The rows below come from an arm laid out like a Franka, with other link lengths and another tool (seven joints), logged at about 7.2 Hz.
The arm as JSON. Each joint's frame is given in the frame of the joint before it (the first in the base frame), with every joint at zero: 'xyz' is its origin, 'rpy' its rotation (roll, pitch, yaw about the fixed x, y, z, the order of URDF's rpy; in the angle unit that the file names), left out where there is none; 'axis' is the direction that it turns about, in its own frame. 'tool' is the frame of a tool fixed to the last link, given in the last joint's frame.
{
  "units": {
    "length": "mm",
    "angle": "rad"
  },
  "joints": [
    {
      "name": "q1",
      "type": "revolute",
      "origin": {
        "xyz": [
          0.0,
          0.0,
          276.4
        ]
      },
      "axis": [
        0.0,
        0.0,
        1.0
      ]
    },
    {
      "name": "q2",
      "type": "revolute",
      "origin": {
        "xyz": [
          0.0,
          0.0,
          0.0
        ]
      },
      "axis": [
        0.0,
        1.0,
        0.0
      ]
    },
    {
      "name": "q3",
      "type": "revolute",
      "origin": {
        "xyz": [
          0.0,
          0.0,
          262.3
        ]
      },
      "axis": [
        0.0,
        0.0,
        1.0
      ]
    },
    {
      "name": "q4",
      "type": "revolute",
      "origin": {
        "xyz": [
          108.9,
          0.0,
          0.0
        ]
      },
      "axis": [
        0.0,
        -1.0,
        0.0
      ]
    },
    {
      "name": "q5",
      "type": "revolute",
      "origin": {
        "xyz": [
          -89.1,
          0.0,
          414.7
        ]
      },
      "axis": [
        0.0,
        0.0,
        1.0
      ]
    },
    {
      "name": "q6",
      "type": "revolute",
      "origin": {
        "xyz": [
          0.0,
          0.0,
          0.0
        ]
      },
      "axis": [
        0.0,
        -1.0,
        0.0
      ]
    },
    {
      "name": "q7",
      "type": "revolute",
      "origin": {
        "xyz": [
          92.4,
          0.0,
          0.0
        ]
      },
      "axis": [
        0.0,
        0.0,
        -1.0
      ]
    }
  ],
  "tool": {
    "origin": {
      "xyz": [
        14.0,
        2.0,
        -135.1
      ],
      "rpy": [
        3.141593,
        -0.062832,
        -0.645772
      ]
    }
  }
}
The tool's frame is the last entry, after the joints.
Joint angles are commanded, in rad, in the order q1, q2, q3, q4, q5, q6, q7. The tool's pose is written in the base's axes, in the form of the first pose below.
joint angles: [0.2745, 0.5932, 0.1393, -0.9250, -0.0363, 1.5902, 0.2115]
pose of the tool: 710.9, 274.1, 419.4, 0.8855, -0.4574, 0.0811, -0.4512, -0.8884, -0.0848
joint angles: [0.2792, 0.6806, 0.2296, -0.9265, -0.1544, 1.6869, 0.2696]
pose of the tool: 717.1, 316.5, 367.5, 0.8893, -0.4393, 0.1274, -0.4342, -0.8983, -0.0671
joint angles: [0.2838, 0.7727, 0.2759, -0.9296, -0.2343, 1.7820, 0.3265]
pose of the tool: 724.8, 341.5, 308.9, 0.8824, -0.4448, 0.1533, -0.4410, -0.8955, -0.0598
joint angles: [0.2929, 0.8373, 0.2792, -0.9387, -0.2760, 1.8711, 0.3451]
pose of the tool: 731.7, 352.4, 263.9, 0.8804, -0.4383, 0.1811, -0.4344, -0.8985, -0.0628
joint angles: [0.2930, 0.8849, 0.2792, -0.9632, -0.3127, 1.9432, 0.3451]
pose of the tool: 735.2, 355.3, 221.6, 0.8860, -0.4183, 0.2003, -0.4168, -0.9075, -0.0514
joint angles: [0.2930, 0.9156, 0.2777, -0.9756, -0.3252, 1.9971, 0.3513]
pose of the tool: 737.1, 357.4, 196.8, 0.8851, -0.4156, 0.2094, -0.4127, -0.9089, -0.0594
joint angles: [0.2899, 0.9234, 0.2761, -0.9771, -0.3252, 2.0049, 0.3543]
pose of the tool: 738.4, 354.7, 190.4, 0.8830, -0.4210, 0.2076, -0.4183, -0.9064, -0.0591
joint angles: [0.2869, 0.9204, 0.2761, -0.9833, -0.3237, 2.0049, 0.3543]
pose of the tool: 738.4, 352.9, 189.6, 0.8828, -0.4227, 0.2050, -0.4204, -0.9056, -0.0572
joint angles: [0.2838, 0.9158, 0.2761, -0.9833, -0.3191, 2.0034, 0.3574]
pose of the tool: 739.6, 350.9, 193.1, 0.8793, -0.4305, 0.2038, -0.4272, -0.9020, -0.0619
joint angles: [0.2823, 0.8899, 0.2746, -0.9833, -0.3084, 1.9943, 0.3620]
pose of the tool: 741.0, 349.5, 212.6, 0.8720, -0.4422, 0.2098, -0.4361, -0.8966, -0.0772
